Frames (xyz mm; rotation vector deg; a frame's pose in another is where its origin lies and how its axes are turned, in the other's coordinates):
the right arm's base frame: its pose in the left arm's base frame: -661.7 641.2 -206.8 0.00 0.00 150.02
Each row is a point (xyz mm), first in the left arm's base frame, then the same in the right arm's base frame.
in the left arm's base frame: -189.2 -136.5 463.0
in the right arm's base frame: -797.9 437.5 669.8
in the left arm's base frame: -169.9 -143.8 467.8
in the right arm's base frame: -818.3 434.2 674.6
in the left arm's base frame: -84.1 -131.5 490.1
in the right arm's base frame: -886.4 380.7 696.9
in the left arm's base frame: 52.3 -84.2 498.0
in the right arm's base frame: -980.9 271.6 704.8
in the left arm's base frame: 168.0 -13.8 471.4
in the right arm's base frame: -1046.0 152.8 678.2
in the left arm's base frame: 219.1 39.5 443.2
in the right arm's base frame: -1063.6 81.1 650.0
